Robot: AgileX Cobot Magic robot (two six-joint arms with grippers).
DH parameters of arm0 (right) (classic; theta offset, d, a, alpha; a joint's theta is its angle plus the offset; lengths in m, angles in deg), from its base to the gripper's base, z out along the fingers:
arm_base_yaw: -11.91 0.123 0 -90
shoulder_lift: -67 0 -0.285 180
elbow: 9.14 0 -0.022 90
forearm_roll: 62.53 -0.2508 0 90
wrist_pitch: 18.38 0 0.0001 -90
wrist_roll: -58.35 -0.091 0 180
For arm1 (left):
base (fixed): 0 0 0 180
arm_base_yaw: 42.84 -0.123 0 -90
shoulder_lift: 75.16 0 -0.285 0
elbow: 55.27 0 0.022 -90
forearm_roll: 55.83 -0.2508 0 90
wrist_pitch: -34.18 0 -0.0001 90
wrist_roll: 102.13 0.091 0 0
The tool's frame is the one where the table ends.
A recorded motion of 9 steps. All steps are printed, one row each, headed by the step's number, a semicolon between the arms.
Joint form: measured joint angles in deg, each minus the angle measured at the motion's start. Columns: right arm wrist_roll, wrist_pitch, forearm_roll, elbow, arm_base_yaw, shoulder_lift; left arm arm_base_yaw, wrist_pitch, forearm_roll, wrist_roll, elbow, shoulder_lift.
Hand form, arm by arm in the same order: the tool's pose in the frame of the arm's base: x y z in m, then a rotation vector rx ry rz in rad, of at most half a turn. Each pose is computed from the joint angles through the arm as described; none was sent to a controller.
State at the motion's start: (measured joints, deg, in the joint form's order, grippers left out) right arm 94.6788 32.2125 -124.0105 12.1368 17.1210 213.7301; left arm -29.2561 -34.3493 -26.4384 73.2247 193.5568 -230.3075
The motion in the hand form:
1: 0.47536 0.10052 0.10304 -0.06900 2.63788 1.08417; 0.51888 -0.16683 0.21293 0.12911 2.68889 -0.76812
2: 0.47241 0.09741 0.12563 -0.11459 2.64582 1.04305; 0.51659 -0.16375 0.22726 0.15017 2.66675 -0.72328
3: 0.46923 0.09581 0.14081 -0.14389 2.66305 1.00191; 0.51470 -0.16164 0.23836 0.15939 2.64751 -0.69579
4: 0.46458 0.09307 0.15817 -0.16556 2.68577 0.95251; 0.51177 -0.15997 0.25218 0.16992 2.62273 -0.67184
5: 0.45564 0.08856 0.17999 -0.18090 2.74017 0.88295; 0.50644 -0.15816 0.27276 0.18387 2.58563 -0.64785
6: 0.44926 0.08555 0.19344 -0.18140 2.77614 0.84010; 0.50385 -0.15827 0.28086 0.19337 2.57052 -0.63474
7: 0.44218 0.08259 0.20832 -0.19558 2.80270 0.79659; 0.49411 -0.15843 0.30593 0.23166 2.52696 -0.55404
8: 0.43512 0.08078 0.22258 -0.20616 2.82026 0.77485; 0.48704 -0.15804 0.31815 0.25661 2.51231 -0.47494
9: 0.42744 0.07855 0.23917 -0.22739 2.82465 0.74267; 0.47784 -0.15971 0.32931 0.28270 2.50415 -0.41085
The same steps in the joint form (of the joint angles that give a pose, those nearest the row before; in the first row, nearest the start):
1: -0.52 0.63 1.83 0.12 -0.52 -1.55; 0.00 -0.74 -1.15 0.80 0.00 0.52
2: -2.81 2.00 5.67 0.17 -0.69 -4.58; 0.00 -0.92 -3.04 1.03 0.00 2.18
3: -5.16 3.04 9.17 0.29 -0.63 -6.70; 0.00 -0.91 -4.24 1.03 -0.01 3.44
4: -8.14 4.36 13.18 0.29 -0.63 -9.22; 0.06 -0.92 -5.33 1.03 0.00 4.99
5: -13.12 7.28 19.19 0.29 -0.63 -12.55; 0.17 -0.98 -6.47 1.03 0.00 7.27
6: -16.27 9.40 22.69 0.29 -0.63 -14.61; 0.34 -0.98 -7.10 1.09 0.00 8.19
7: -18.51 11.63 25.78 0.29 -0.63 -16.85; 1.20 -1.03 -10.89 1.32 -0.34 11.34
8: -20.11 13.87 27.62 0.29 -0.63 -18.91; 1.95 -1.03 -14.55 1.43 -1.61 13.58
9: -21.14 15.76 29.51 0.29 -0.63 -21.31; 2.92 -1.03 -17.65 1.49 -3.72 16.16

